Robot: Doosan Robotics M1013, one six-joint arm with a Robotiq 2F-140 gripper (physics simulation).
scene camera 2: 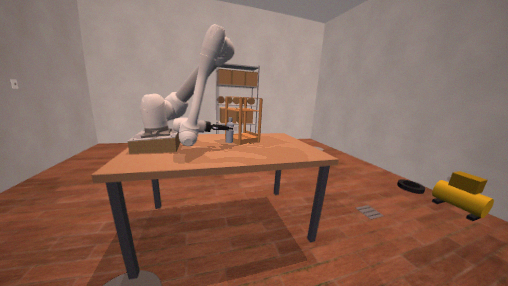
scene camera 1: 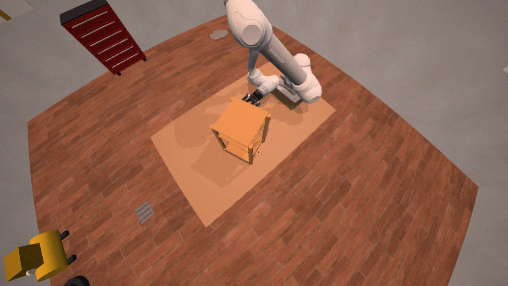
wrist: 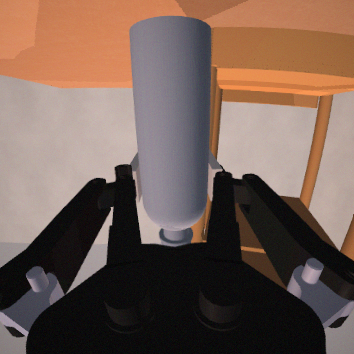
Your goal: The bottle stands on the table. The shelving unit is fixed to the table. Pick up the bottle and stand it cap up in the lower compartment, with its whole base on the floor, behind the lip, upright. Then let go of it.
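Seen in the pictures: gripper, fingertip midpoint: [scene camera 2: 235, 128]; arm's base, origin of the base link: [scene camera 2: 157, 133].
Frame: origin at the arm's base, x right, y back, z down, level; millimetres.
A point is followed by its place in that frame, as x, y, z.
Note:
A blue-grey bottle [scene camera 2: 229, 136] {110, -504, 10} [wrist: 172, 110] {83, -482, 5} is upright, cap up, just outside the shelving unit on the robot's side. My gripper [scene camera 1: 249, 99] [scene camera 2: 230, 128] {78, -560, -45} [wrist: 173, 160] {78, -560, -45} lies level and is shut on the bottle's upper body, below the neck. Whether the base touches the table cannot be told. The orange wooden shelving unit [scene camera 1: 242, 122] {-114, -672, -280} [scene camera 2: 240, 120] {51, -603, -102} [wrist: 316, 150] {-227, -719, -53} has corner posts, a top board and a low floor with a lip. In the wrist view it is to the right of the bottle. In scene camera 1 the bottle cannot be made out.
The table [scene camera 1: 207, 210] {-268, -1171, 100} [scene camera 2: 280, 156] {371, -805, 100} [wrist: 85, 47] {210, -679, 100} carries the arm's base [scene camera 2: 152, 145] {135, 14, 48} and the unit. The unit's near posts stand close beside the bottle and fingers. A metal rack [scene camera 2: 238, 67] with boxes stands behind, off the table. A red drawer cabinet [scene camera 1: 102, 40] stands on the floor.

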